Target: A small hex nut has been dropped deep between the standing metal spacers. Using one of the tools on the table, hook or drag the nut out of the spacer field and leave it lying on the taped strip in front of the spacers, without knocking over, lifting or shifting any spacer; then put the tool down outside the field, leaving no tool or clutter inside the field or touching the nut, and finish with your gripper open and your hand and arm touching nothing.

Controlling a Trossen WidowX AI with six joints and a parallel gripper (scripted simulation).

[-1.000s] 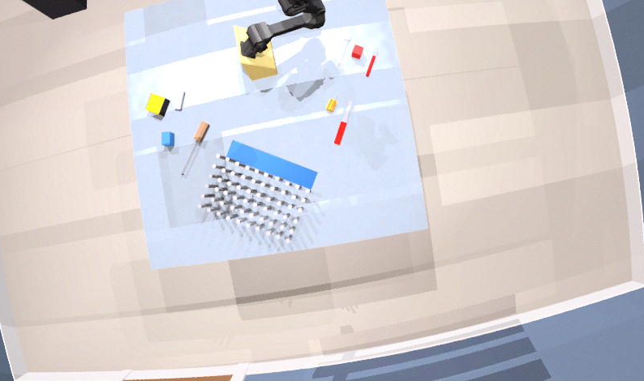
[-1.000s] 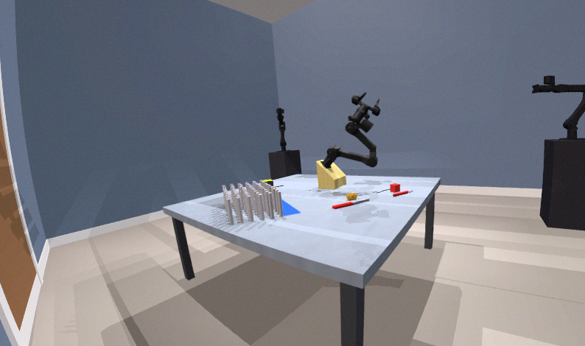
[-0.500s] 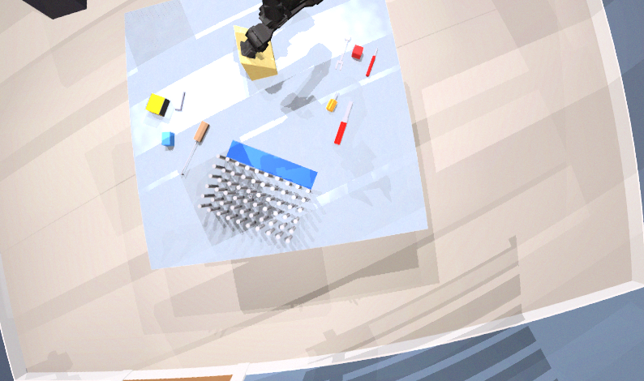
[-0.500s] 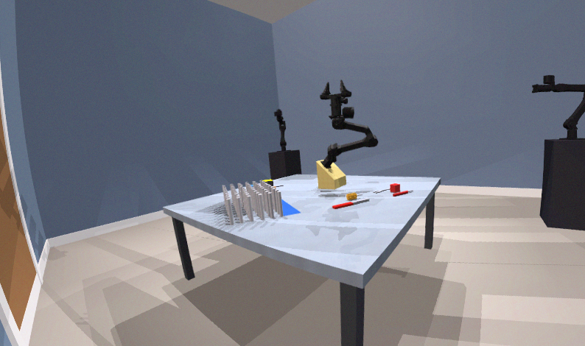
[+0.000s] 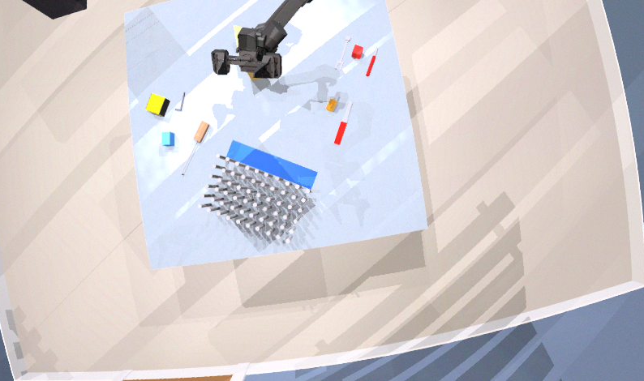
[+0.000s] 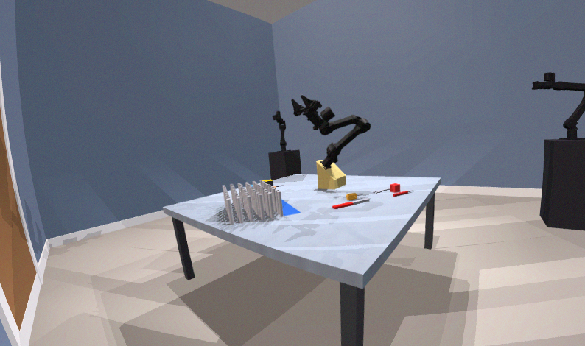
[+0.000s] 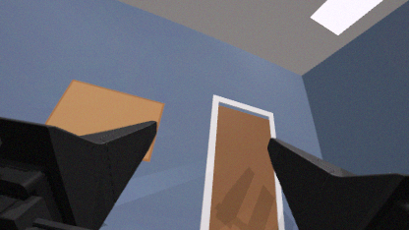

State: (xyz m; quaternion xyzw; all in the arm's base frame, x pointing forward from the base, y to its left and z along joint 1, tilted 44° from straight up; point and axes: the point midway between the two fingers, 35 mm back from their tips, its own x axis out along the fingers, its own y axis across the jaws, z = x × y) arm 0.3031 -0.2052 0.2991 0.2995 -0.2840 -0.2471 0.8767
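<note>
Right now the wooden-handled tool is 54 cm below my gripper tip, 39 cm to the right of it and 6 cm ahead of it. The rest, counted from my gripper tip: blue taped strip (55 cm below, 16 cm ahead, 4 cm to the right); then orange stub tool (54 cm below, 26 cm to the left, 7 cm behind); then grey fork tool (55 cm below, 35 cm to the left, 31 cm behind).
</note>
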